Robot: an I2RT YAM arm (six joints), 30 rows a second.
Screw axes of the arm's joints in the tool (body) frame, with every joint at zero. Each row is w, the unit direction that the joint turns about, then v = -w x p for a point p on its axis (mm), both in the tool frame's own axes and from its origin. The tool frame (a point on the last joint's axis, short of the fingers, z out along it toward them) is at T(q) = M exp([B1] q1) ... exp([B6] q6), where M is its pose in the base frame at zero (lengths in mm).
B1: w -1 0 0 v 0 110.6 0
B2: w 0 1 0 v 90.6 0 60
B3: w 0 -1 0 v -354.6 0 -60
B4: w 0 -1 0 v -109.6 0 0
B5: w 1 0 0 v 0 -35.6 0
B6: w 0 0 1 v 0 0 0
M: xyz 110.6 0 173.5 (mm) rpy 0 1.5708 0 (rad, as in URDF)
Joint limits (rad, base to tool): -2.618..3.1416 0..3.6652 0..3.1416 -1.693..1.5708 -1.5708..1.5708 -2.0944..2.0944
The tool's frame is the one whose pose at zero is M.
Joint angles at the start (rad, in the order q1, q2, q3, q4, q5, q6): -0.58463 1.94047 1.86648 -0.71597 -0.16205 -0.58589
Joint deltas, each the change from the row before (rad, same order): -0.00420 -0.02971 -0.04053 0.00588 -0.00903 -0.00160; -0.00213 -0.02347 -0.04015 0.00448 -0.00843 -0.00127; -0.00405 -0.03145 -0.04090 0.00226 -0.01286 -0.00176; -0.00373 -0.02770 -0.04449 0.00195 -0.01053 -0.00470; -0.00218 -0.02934 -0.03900 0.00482 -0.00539 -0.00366; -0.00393 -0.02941 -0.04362 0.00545 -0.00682 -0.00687; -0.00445 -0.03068 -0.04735 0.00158 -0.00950 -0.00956; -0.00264 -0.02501 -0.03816 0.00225 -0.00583 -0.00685; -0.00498 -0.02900 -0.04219 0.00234 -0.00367 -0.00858; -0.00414 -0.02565 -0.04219 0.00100 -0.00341 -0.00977; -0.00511 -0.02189 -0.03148 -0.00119 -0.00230 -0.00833; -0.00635 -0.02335 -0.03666 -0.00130 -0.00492 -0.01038
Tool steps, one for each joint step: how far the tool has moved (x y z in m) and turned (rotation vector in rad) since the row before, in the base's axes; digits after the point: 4 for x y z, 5 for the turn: -0.0069 0.0028 -0.0003 0.00702 0.00095 0.00326; -0.0055 0.0029 -0.0031 0.01097 0.00707 0.00464; -0.0075 0.0035 -0.0004 0.01058 0.00115 0.00606; -0.0071 0.0034 -0.0033 0.01160 0.00894 0.00682; -0.0067 0.0037 -0.0009 0.00361 0.00249 0.00410; -0.0073 0.0034 -0.0025 0.00463 0.00570 0.00562; -0.0081 0.0039 -0.0037 0.00823 0.01012 0.00883; -0.0064 0.0035 -0.0030 0.00544 0.00761 0.00622; -0.0078 0.0034 -0.0031 0.00304 0.00872 0.00378; -0.0072 0.0034 -0.0045 0.00496 0.01274 0.00538; -0.0064 0.0024 -0.0027 0.00253 0.00904 0.00266; -0.0072 0.0026 -0.0040 0.00530 0.01113 0.00463
